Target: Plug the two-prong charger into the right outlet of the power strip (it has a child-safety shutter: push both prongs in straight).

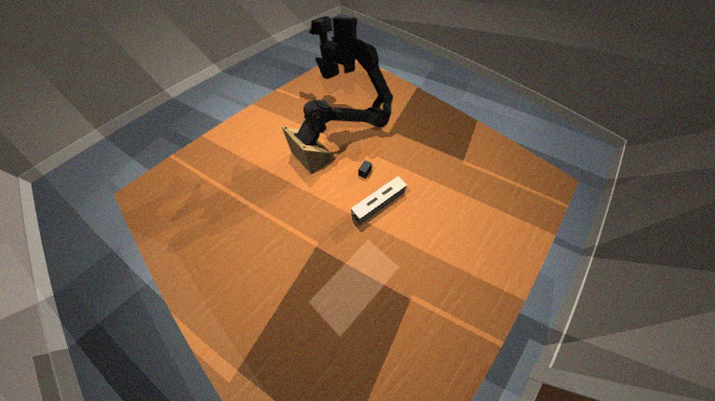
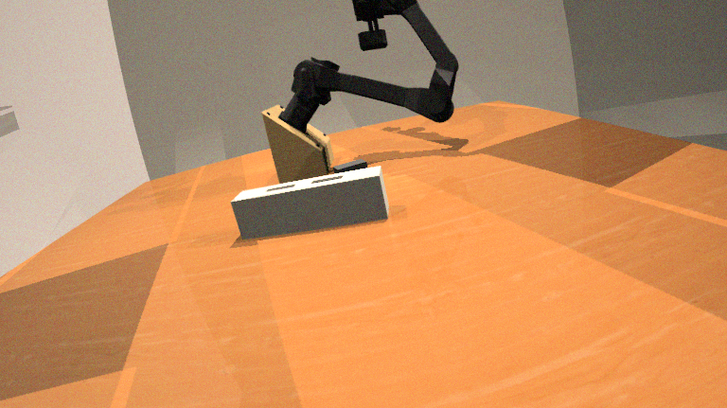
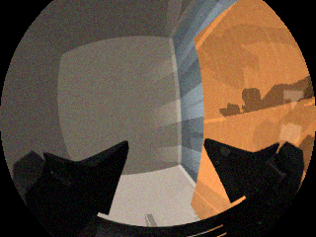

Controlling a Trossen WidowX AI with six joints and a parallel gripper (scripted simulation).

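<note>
Right now the dark charger is 37 cm ahead of my gripper tip, 10 cm to the right of it and 28 cm below it.
</note>
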